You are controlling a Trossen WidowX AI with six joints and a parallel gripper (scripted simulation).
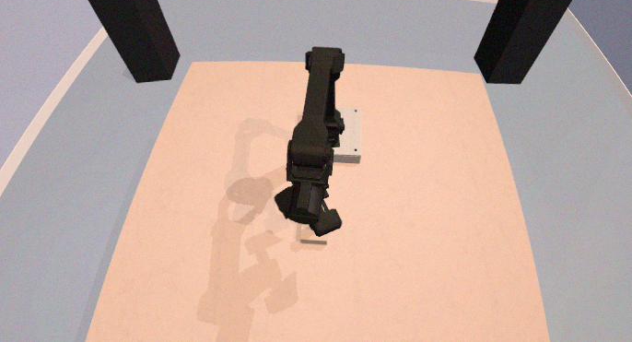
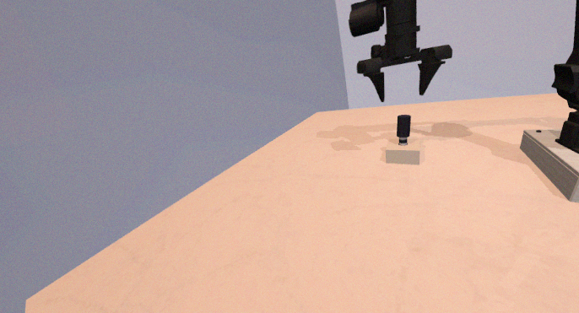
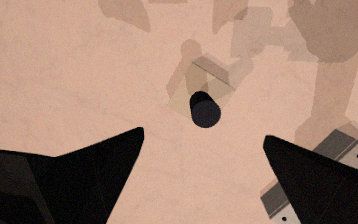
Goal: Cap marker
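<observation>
Now: the dark cap 70 mm below my gripper tip. Also, from my gripper tip: beige holder block 140 mm below.
</observation>
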